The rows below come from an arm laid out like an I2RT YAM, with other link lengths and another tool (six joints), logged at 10 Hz.
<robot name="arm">
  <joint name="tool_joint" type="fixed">
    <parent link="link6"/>
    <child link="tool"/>
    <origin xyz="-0.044 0.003 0.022" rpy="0 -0.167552 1.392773"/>
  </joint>
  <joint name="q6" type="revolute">
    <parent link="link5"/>
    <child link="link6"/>
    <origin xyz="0.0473 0 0.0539" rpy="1.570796 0 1.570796"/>
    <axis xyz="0 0 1"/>
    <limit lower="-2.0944" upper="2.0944"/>
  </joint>
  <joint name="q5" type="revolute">
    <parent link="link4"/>
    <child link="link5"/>
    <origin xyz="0.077 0.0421 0.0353" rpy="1.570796 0 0"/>
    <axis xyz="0 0 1"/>
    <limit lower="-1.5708" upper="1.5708"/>
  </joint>
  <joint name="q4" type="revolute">
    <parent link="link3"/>
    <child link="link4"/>
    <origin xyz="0.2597 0.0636 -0.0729" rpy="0 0 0"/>
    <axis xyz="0 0 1"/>
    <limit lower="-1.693" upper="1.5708"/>
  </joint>
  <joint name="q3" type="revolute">
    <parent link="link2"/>
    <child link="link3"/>
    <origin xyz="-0.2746 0 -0.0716" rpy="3.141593 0 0"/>
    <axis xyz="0 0 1"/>
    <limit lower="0" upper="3.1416"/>
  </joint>
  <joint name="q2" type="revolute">
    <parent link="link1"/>
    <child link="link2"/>
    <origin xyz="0.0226 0.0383 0.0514" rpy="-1.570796 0 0"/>
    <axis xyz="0 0 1"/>
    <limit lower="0" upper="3.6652"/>
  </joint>
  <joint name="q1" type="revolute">
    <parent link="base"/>
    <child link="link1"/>
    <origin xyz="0 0 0.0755" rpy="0 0 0"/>
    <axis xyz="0 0 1"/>
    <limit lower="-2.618" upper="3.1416"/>
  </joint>
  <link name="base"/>
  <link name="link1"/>
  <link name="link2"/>
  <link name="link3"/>
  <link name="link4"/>
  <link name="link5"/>
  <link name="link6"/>
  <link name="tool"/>
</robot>
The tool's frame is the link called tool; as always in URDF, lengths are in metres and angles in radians.
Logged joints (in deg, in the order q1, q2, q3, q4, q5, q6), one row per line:
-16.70, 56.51, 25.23, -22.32, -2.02, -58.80
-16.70, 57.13, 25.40, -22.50, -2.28, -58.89
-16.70, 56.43, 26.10, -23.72, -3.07, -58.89
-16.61, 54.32, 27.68, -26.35, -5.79, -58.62
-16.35, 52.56, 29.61, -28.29, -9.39, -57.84
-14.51, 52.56, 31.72, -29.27, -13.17, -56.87
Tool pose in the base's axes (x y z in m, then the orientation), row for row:
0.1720, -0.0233, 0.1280, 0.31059, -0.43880, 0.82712, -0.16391
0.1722, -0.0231, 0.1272, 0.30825, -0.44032, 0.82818, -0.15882
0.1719, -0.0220, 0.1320, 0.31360, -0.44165, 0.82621, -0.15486
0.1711, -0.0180, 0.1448, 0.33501, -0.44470, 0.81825, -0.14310
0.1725, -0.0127, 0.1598, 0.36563, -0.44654, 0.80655, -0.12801
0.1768, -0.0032, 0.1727, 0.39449, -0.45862, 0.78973, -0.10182
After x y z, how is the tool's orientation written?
As a quaternion, w x y z.
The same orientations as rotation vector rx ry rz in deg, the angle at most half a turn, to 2 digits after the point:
-66.39, 125.14, -24.80
-66.69, 125.44, -24.06
-66.72, 124.81, -23.39
-66.48, 122.32, -21.39
-65.78, 118.81, -18.86
-66.65, 114.76, -14.80

